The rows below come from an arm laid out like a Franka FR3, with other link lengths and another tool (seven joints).
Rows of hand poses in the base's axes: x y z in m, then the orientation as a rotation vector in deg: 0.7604 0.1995 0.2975 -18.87 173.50 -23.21; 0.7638 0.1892 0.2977 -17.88 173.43 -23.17; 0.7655 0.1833 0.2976 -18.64 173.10 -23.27; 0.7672 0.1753 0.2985 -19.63 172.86 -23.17; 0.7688 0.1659 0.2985 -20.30 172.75 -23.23; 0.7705 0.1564 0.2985 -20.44 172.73 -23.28; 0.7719 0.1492 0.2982 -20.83 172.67 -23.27; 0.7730 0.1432 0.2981 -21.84 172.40 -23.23
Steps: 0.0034 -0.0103 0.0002 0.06 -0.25 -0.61; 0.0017 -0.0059 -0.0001 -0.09 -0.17 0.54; 0.0017 -0.0080 0.0009 0.03 -0.05 0.67; 0.0016 -0.0094 0.0000 -0.06 0.03 0.44; 0.0017 -0.0095 0.0000 -0.04 0.01 0.09; 0.0014 -0.0072 -0.0003 -0.01 0.02 0.26; 0.0011 -0.0060 -0.0001 -0.01 -0.06 0.69
